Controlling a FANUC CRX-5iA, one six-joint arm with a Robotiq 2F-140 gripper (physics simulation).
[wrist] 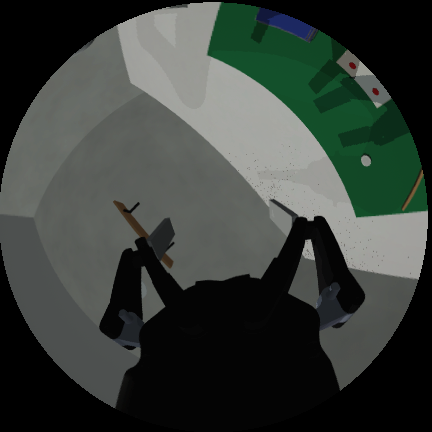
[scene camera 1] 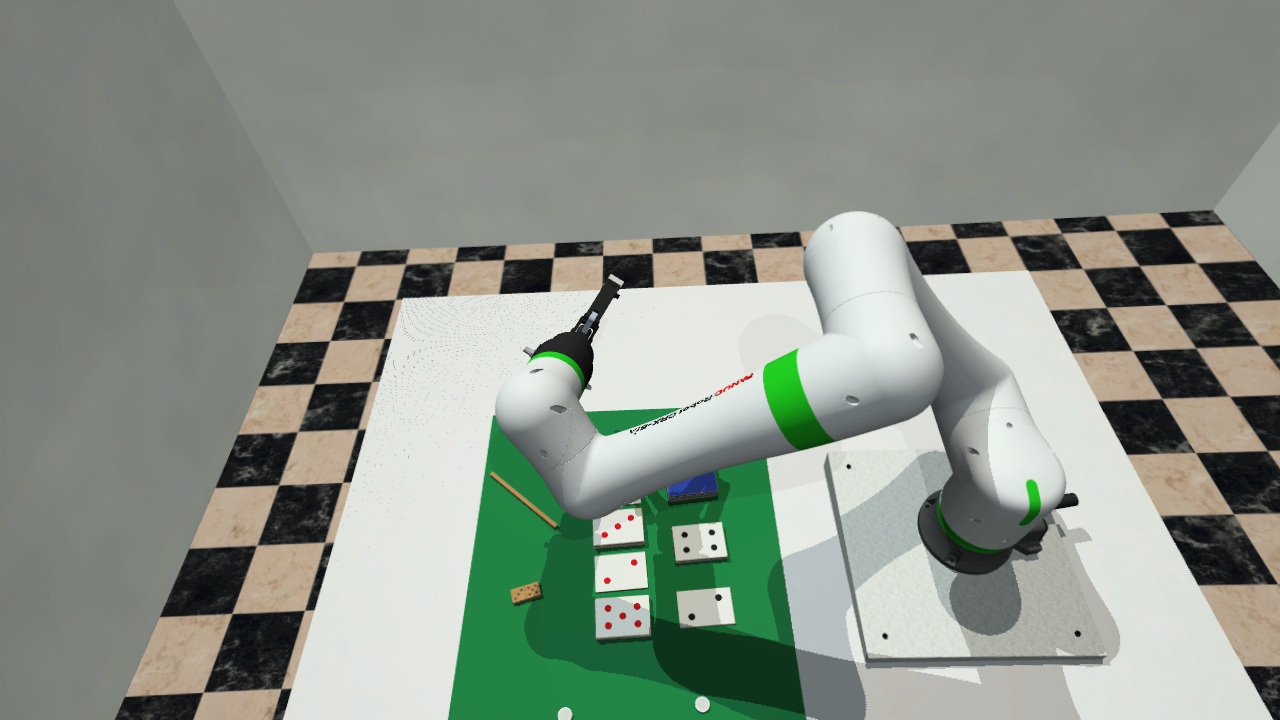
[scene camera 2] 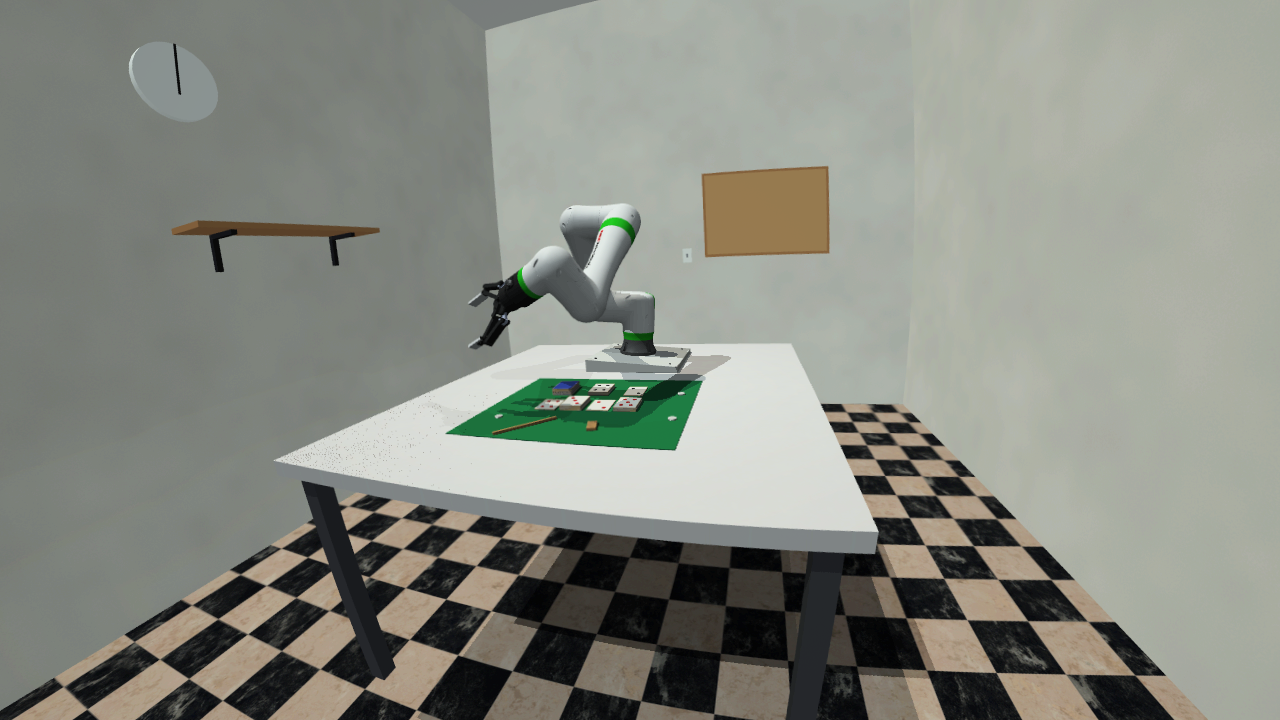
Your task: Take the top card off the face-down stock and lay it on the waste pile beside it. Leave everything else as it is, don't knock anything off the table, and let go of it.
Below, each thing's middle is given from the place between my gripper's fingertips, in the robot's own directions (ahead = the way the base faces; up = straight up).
My gripper is now 34 cm to the right of the green mat [scene camera 2: 648,428], 26 cm above it and 2 cm short of it. Also, from my hand: two-pip black card [scene camera 1: 707,607]: 47 cm to the left, 24 cm below, 10 cm behind.
